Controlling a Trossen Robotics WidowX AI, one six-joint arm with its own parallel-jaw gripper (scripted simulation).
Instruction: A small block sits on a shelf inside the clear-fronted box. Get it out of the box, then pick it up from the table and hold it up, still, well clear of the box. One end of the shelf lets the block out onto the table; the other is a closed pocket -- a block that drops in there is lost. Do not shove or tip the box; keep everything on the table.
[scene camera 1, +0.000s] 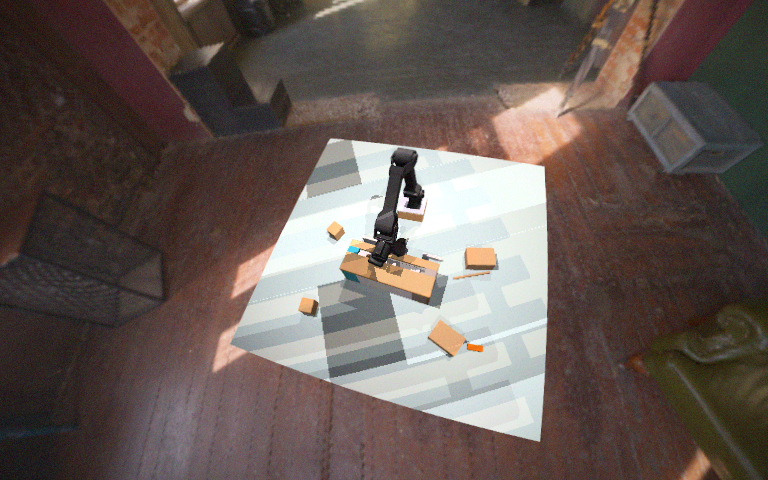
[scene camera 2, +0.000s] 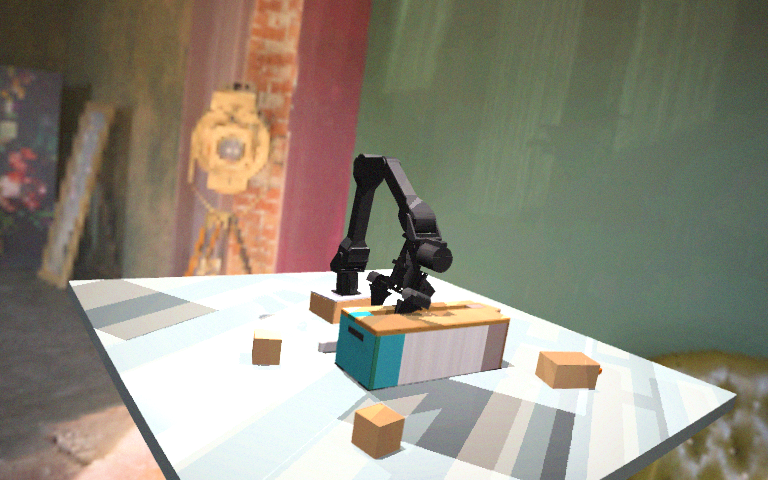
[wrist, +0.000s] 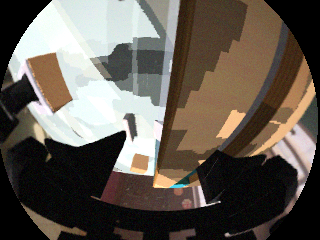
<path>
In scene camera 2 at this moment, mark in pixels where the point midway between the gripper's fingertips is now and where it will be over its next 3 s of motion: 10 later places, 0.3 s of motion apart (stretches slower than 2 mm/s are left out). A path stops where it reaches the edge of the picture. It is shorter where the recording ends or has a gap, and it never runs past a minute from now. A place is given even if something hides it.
My gripper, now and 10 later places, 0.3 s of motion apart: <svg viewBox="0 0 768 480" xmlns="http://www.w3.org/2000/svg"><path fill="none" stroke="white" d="M383 323L374 324L366 324L366 310L367 299L362 298L359 298L354 298L350 297L347 296L343 294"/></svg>
</path>
